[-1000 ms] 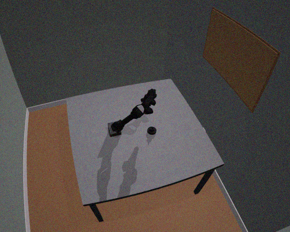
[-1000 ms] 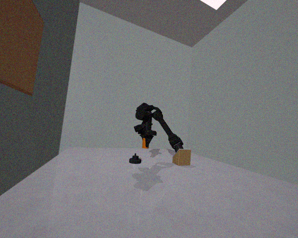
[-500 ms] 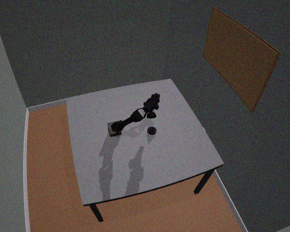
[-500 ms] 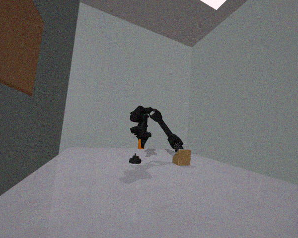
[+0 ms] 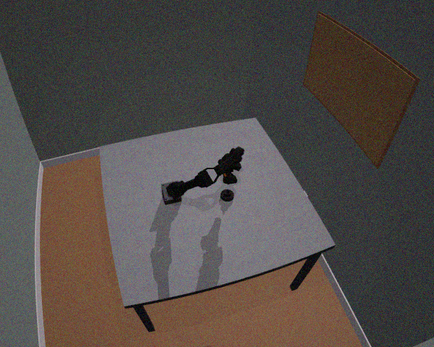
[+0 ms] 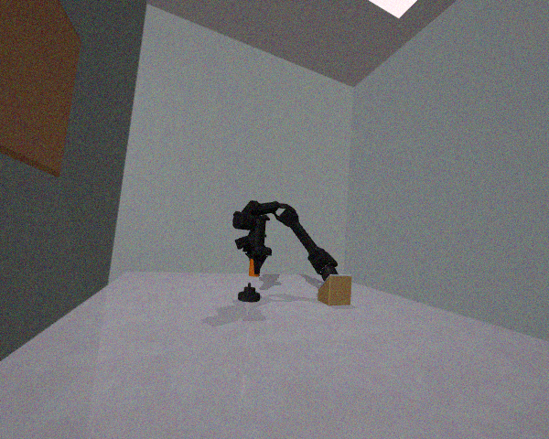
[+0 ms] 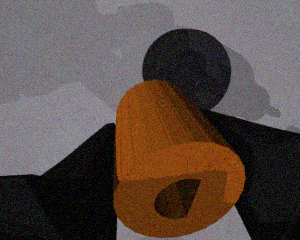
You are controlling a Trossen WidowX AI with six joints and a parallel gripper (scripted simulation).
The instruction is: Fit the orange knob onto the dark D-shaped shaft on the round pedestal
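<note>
The pedestal is 40 mm to the right of my gripper tip and 70 mm below it. From my gripper tip the other things lie so: orange knob (20 mm above).
</note>
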